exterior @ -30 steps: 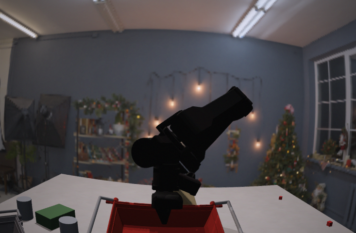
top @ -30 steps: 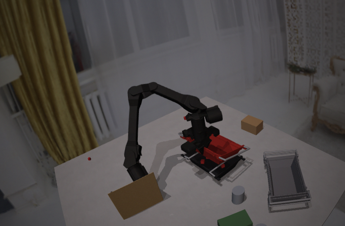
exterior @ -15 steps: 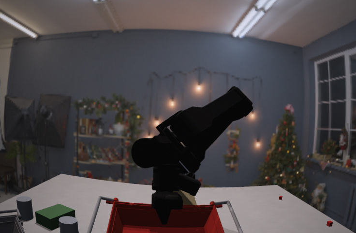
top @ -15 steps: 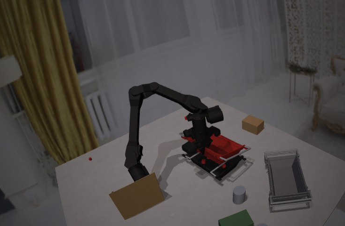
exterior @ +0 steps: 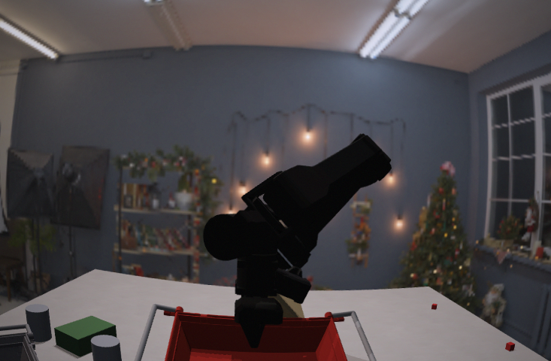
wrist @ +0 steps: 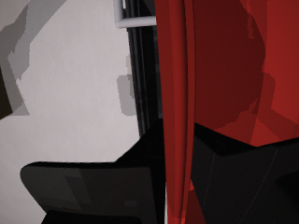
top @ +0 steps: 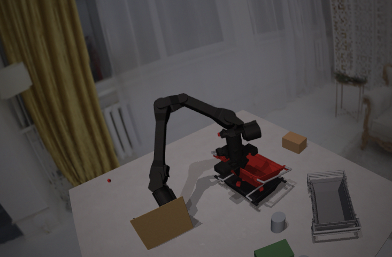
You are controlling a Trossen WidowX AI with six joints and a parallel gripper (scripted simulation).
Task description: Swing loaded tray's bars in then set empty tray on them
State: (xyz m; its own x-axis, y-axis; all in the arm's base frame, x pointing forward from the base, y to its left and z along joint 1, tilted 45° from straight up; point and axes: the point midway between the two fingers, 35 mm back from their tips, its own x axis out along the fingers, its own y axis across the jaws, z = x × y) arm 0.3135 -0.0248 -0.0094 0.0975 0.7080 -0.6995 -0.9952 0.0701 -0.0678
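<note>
Right now the red tray is 7 cm ahead of my gripper tip and 1 cm above it. From my gripper tip the other things lie so: tan box (43 cm ahead, 3 cm to the left, 8 cm below); green block (15 cm behind, 36 cm to the right, 9 cm below).
</note>
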